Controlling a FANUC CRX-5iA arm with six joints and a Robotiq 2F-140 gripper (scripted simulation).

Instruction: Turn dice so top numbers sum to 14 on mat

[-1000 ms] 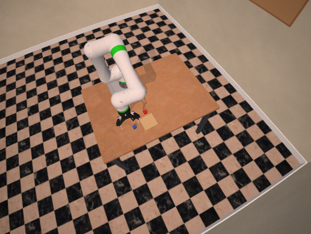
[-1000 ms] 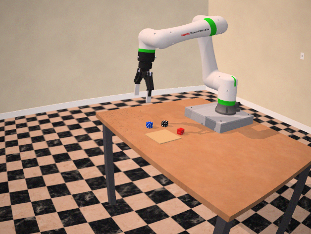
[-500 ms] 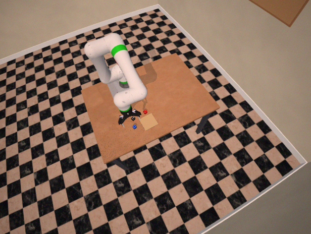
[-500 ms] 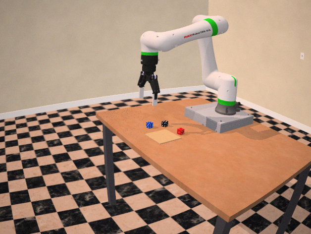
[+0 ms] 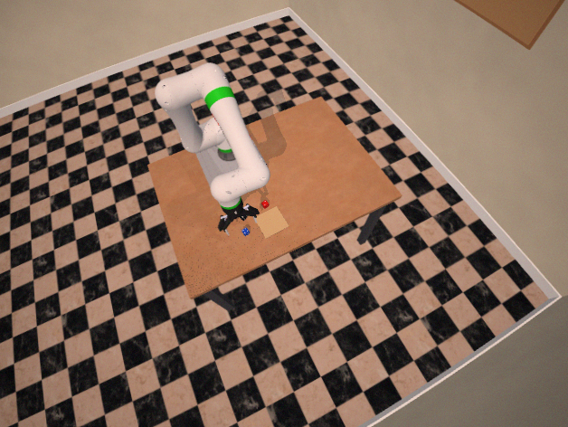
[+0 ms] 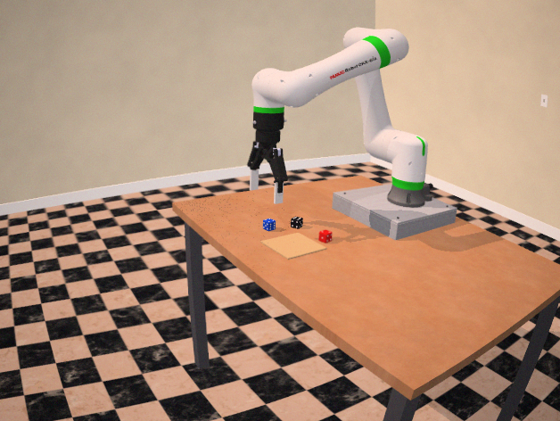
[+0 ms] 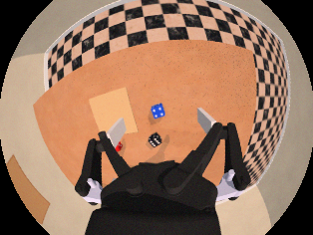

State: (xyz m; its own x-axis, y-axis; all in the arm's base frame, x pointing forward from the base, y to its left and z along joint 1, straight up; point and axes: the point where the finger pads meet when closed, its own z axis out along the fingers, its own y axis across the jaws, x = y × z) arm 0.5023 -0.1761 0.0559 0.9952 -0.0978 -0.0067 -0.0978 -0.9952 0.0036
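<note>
The blue die lies 1 cm behind my hand, 1 cm to the left of it and 10 cm below it. Also, from my hand: tan mat 1 cm ahead, 15 cm to the left, 12 cm below; then black die 10 cm behind, 4 cm to the left, 10 cm below; then red die 10 cm behind, 18 cm to the left, 10 cm below.
</note>
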